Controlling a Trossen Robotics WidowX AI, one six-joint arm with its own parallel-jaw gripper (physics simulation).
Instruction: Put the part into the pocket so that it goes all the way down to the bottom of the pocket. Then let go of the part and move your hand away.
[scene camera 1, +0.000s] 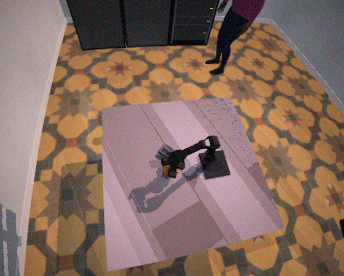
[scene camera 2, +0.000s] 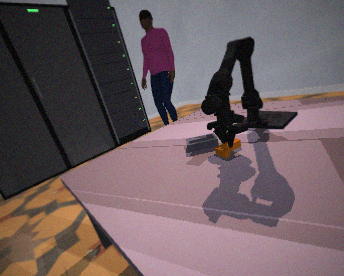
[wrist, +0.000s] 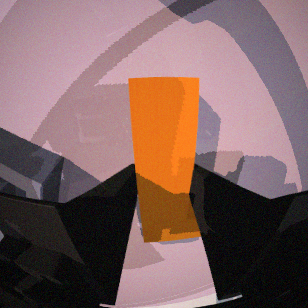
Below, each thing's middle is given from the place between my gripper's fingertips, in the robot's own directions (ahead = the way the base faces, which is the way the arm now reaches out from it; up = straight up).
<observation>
The orange part (wrist: 163, 110) is 1 cm ahead of my hand. Also, from my hand: grey pocket fixture (wrist: 37, 170) (3 cm behind, 14 cm to the right).
</observation>
